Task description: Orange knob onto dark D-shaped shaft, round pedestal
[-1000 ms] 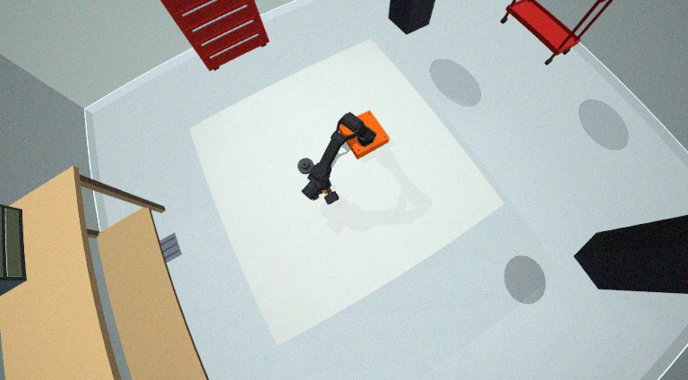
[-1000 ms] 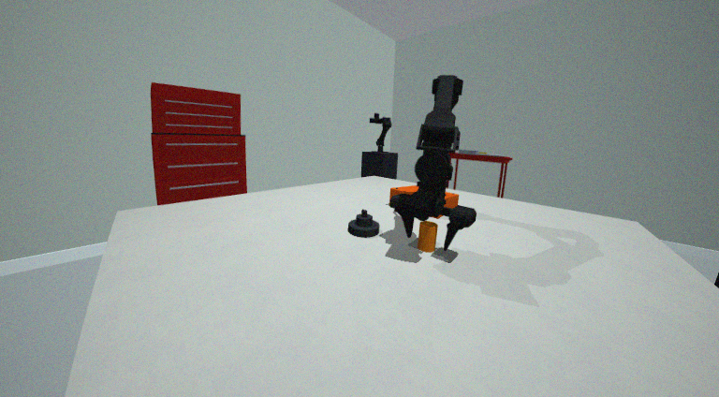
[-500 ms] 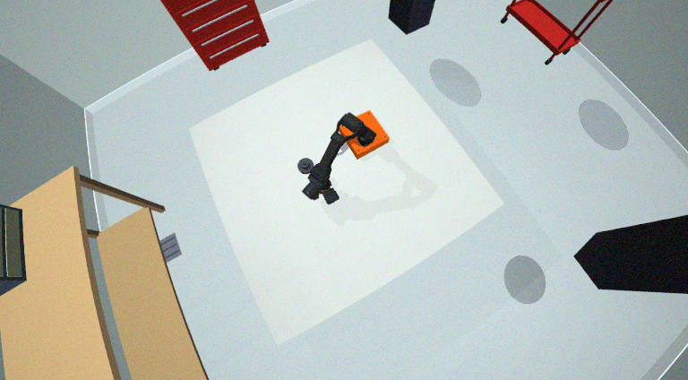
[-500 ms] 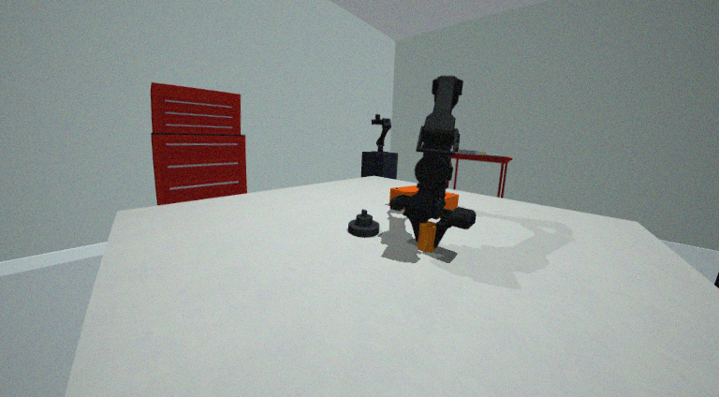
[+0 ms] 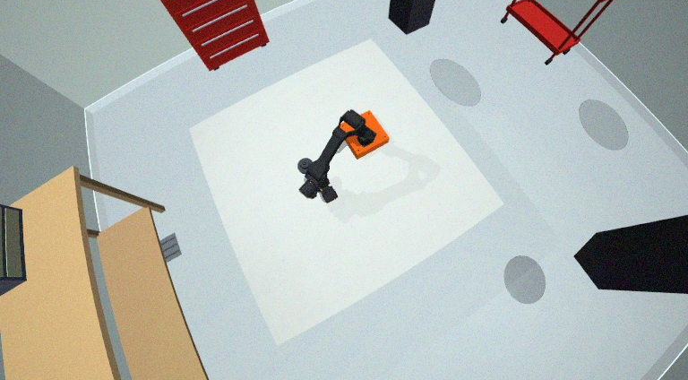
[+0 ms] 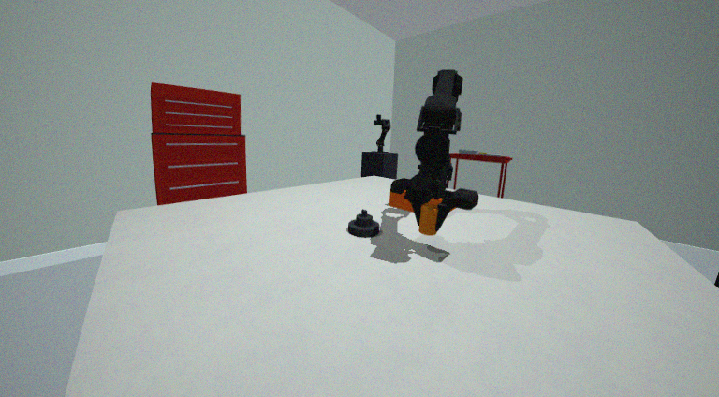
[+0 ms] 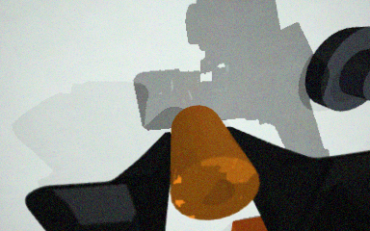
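Right now the pedestal is 20 mm ahead of my gripper tip, 170 mm to the right of it and 20 mm below it. From my gripper tip the other things lie so: orange knob: 20 mm above.
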